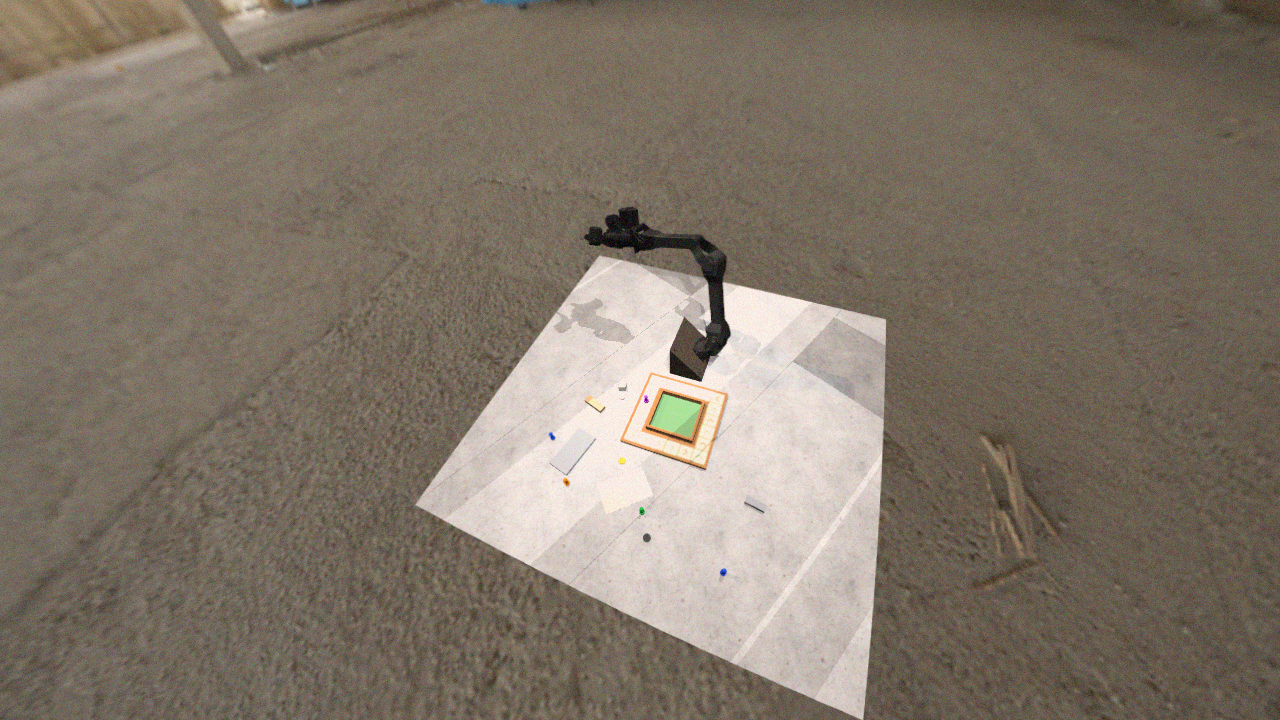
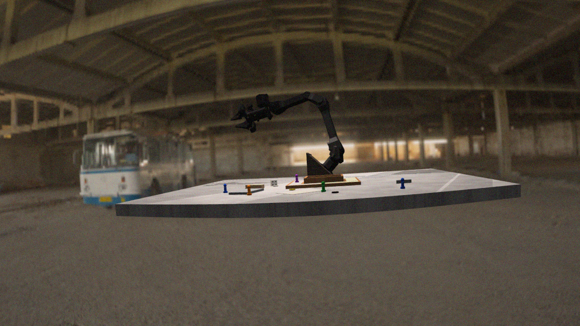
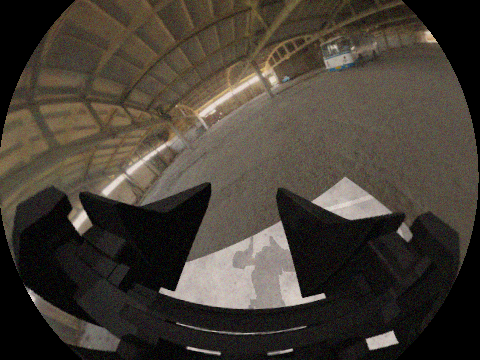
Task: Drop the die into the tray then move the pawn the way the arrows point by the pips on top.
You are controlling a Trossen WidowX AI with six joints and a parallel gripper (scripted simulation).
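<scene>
The white die is 360 mm ahead of my gripper tip, 310 mm to the left of it and 310 mm below it. Round my gripper tip: green tray 530 mm to the left, 390 mm ahead, 310 mm below; purple pawn 410 mm to the left, 380 mm ahead, 290 mm below; tan block 460 mm ahead, 310 mm below, 250 mm to the left.
</scene>
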